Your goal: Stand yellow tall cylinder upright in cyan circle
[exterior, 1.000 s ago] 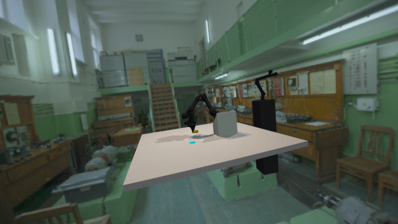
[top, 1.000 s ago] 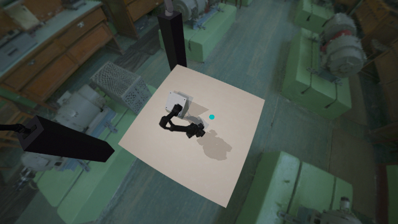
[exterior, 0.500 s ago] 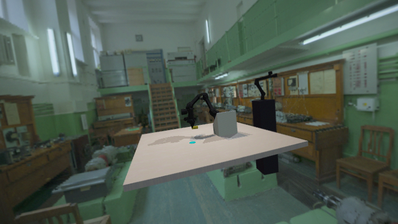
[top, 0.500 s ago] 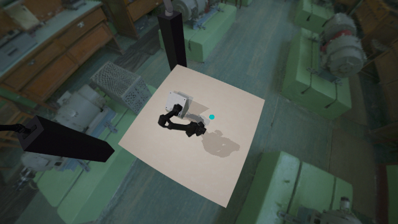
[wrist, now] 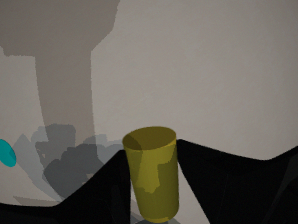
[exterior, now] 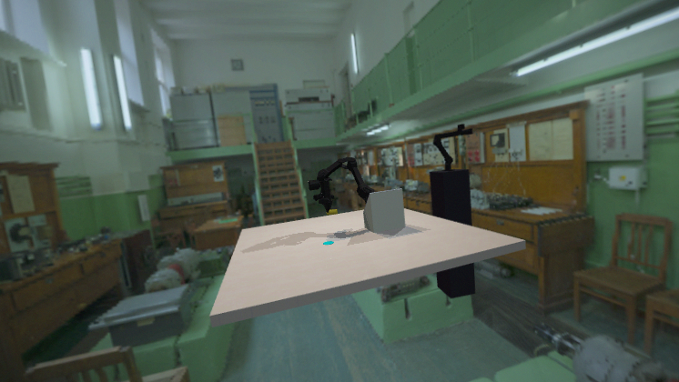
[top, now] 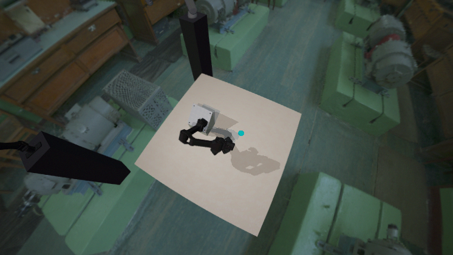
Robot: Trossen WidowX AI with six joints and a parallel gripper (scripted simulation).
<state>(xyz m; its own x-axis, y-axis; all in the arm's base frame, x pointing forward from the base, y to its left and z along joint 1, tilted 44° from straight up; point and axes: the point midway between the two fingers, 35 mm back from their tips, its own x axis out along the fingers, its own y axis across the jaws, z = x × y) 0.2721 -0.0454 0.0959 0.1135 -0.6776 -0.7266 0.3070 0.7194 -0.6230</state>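
The yellow tall cylinder lies 20 mm behind my gripper tip and 10 mm to the left of it. The rest, counted from my gripper tip: cyan circle 40 mm ahead, 270 mm to the left, 120 mm below.
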